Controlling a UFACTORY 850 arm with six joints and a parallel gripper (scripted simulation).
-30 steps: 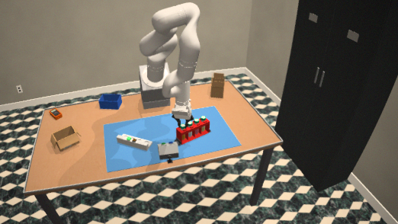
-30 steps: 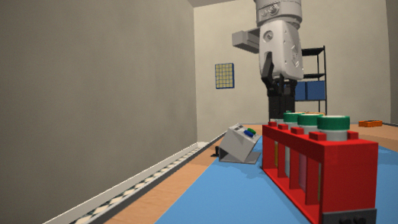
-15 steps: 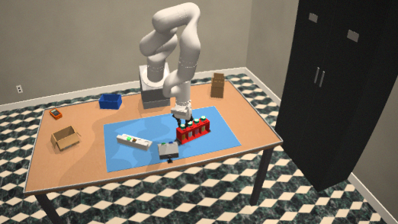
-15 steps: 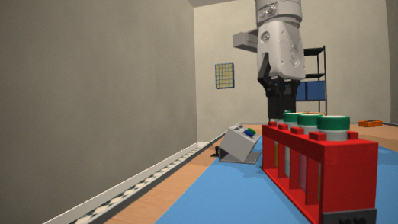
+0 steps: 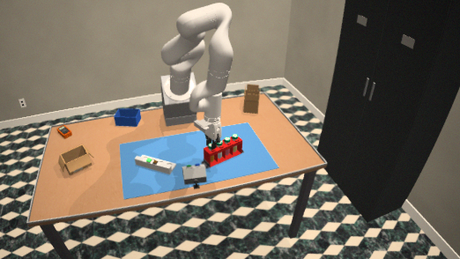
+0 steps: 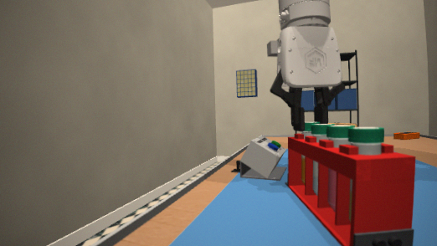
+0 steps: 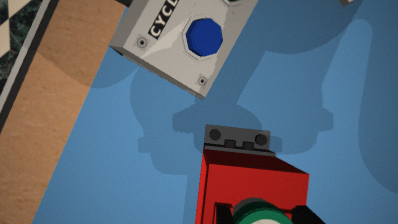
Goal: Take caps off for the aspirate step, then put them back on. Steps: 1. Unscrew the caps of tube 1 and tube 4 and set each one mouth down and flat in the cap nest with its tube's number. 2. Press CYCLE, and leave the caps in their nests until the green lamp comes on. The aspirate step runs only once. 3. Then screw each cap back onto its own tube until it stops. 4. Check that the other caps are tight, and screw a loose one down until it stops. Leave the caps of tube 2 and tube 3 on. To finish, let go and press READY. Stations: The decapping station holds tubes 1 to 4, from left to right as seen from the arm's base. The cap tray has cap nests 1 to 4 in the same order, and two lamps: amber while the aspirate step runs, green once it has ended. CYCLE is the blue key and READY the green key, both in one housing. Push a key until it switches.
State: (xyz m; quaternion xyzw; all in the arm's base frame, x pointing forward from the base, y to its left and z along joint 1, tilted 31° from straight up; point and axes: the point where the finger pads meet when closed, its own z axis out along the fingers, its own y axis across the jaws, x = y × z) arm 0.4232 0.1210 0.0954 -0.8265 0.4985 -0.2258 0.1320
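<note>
The tube cap is 10 mm below my hand. The rest, counted from my hand: green cap (60 mm behind, 140 mm to the left, 20 mm below); key housing (100 mm ahead, 110 mm to the right, 80 mm below); blue cycle key (80 mm ahead, 90 mm to the right, 60 mm below).
</note>
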